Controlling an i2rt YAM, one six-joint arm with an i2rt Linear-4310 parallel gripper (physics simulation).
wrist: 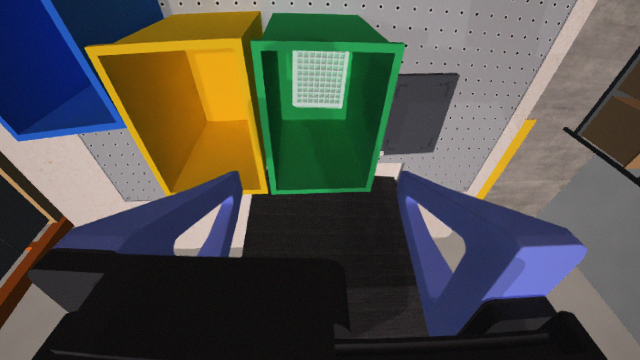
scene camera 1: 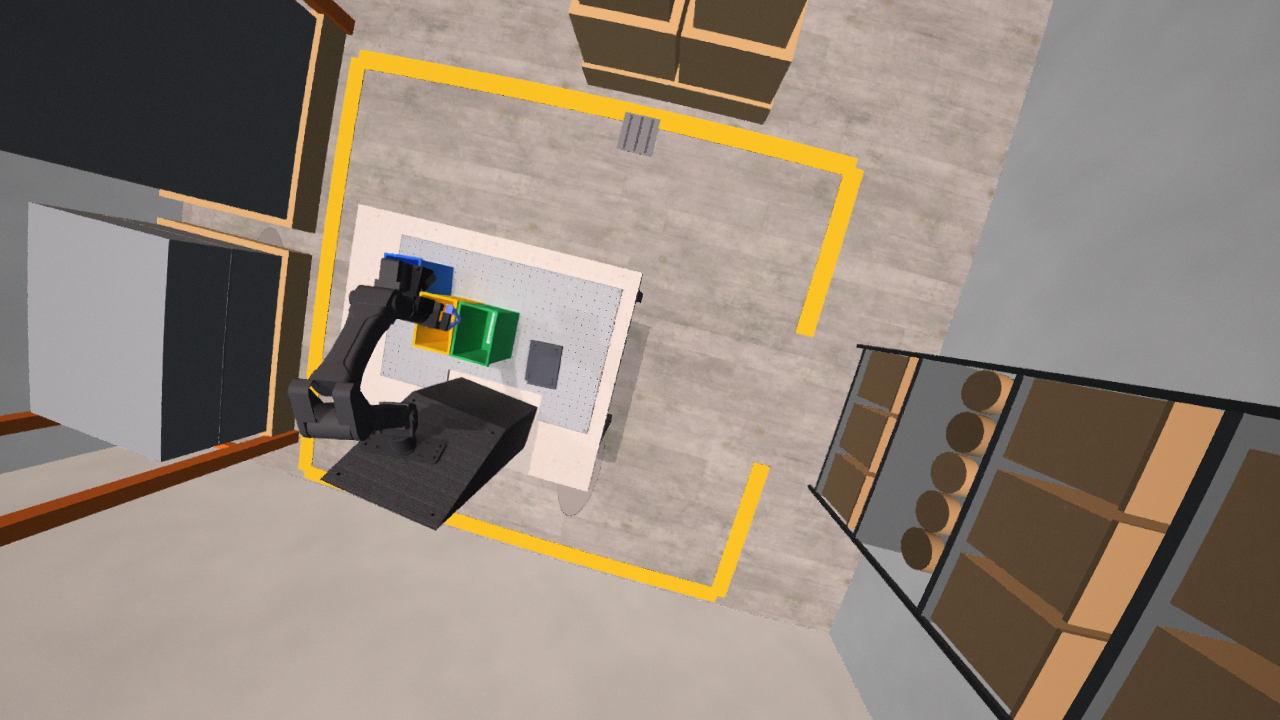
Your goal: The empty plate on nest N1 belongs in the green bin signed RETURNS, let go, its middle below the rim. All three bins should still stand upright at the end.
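Places are measured from the arm's base along level axes (x back, y right, z up), in centimetres.
Where they show: gripper, fingertip midpoint: (wrist: 319, 180) (scene camera 1: 446, 317); arm's base, origin of the base link: (scene camera 1: 404, 446).
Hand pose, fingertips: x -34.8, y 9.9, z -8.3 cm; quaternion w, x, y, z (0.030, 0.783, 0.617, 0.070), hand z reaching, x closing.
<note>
Each offset is from my fingertips to the top centre of the thing. "*": to the spot under its first point. Level surfaces: height alone.
The clear-white gridded plate (scene camera 1: 489, 327) (wrist: 320, 79) is inside the green bin @[dx +5.4, dy +0.3, dz -12.6 cm] (scene camera 1: 506, 338) (wrist: 327, 47), near its far end wall and below the rim. Nothing touches it but the bin. My gripper (scene camera 1: 452, 315) (wrist: 319, 180) is open and empty, its blue fingers apart. It hangs above the bins, outside the green bin, near the yellow bin in the scene view. The green bin, the yellow bin @[dx +1.8, dy -12.8, dz -12.6 cm] (scene camera 1: 432, 337) (wrist: 225, 150) and the blue bin @[dx -11.0, dy -23.6, dz -12.6 cm] (scene camera 1: 439, 276) (wrist: 75, 131) stand upright. The RETURNS sign and the N1 label cannot be read.
A dark grey flat pad @[* dx +17.1, dy +16.7, dz -29.4 cm] (scene camera 1: 543, 363) (wrist: 422, 115) lies bare on the perforated board @[dz -30.6 cm] (scene camera 1: 572, 313) (wrist: 490, 75) beside the green bin. The black sloped arm base (scene camera 1: 429, 465) (wrist: 310, 225) stands at the table's edge. The yellow bin stands between the blue and green bins.
</note>
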